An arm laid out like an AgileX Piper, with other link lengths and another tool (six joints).
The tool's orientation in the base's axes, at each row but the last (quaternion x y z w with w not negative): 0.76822 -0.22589 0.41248 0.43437; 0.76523 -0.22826 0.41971 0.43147; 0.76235 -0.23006 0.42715 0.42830; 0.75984 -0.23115 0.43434 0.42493; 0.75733 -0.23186 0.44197 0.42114; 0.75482 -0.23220 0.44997 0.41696
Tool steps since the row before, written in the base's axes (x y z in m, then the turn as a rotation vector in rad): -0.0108 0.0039 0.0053 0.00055 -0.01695 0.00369; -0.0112 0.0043 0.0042 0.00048 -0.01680 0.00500; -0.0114 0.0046 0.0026 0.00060 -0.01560 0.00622; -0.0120 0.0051 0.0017 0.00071 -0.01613 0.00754; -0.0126 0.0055 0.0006 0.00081 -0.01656 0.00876; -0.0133 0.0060 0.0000 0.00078 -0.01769 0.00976
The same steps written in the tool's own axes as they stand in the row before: -0.0016 0.0081 -0.0096 0.00318 0.01021 0.01367; -0.0025 0.0077 -0.0098 0.00424 0.01080 0.01315; -0.0038 0.0069 -0.0098 0.00536 0.01063 0.01186; -0.0046 0.0067 -0.0103 0.00654 0.01142 0.01201; -0.0057 0.0064 -0.0108 0.00763 0.01211 0.01211; -0.0063 0.0064 -0.0115 0.00846 0.01317 0.01280
